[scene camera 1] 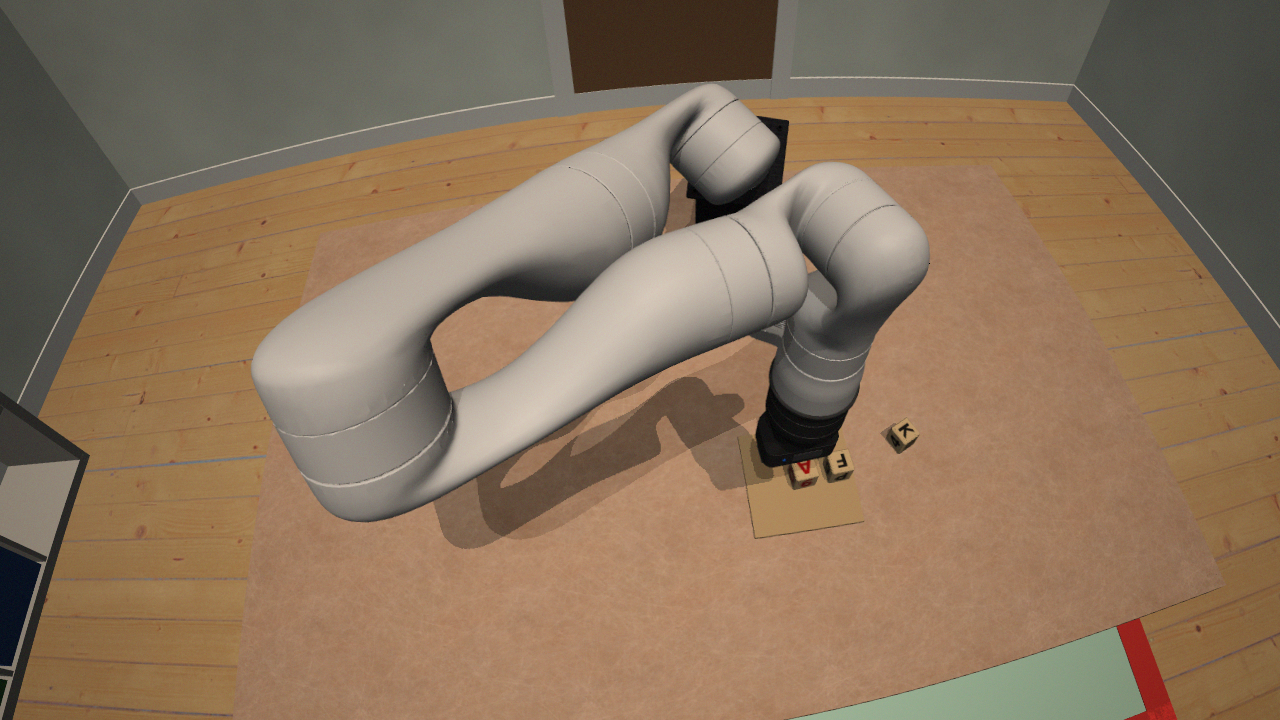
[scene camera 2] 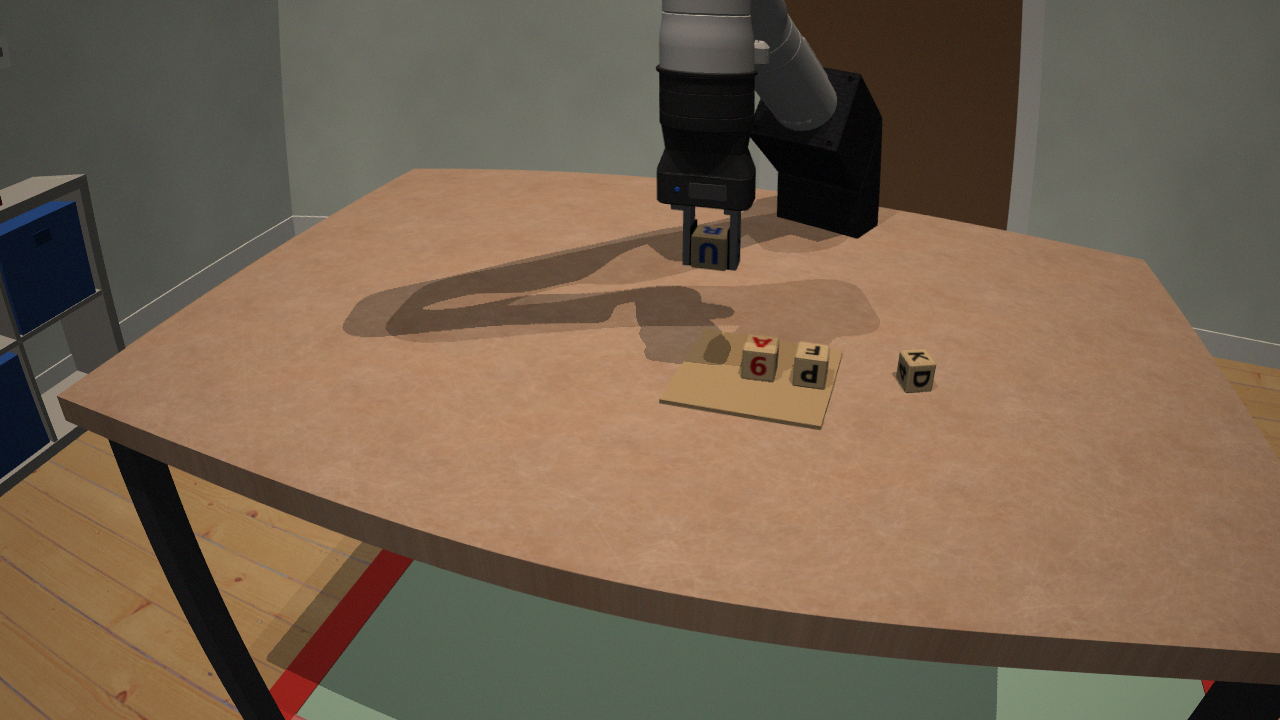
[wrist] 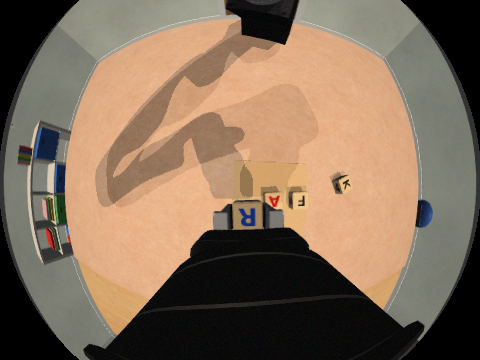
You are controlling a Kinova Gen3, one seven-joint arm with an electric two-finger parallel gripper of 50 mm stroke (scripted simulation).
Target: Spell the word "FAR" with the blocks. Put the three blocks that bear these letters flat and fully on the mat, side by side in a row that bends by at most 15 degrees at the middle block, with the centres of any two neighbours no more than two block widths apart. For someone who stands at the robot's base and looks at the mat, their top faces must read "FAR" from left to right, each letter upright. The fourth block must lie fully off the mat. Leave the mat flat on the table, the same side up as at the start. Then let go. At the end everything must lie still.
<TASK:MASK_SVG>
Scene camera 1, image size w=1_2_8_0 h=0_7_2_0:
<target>my gripper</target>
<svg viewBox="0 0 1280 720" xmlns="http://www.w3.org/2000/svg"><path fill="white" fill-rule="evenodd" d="M769 386L766 398L766 411L760 416L755 433L761 463L768 467L779 467L831 455L839 438L838 431L849 410L837 418L825 421L803 419L787 411L776 400Z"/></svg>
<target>F block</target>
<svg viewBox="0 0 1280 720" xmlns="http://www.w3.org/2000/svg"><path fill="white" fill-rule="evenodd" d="M849 449L834 451L831 455L825 457L823 467L828 483L847 480L851 477L855 467Z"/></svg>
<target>tan mat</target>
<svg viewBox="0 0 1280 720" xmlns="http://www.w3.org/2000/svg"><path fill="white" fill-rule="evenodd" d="M738 436L755 539L826 529L865 521L853 473L847 480L828 483L823 467L825 457L815 459L820 475L816 484L793 490L787 472L789 464L773 468L765 466L761 463L755 434ZM842 427L838 431L839 438L833 451L847 449Z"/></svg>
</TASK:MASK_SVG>
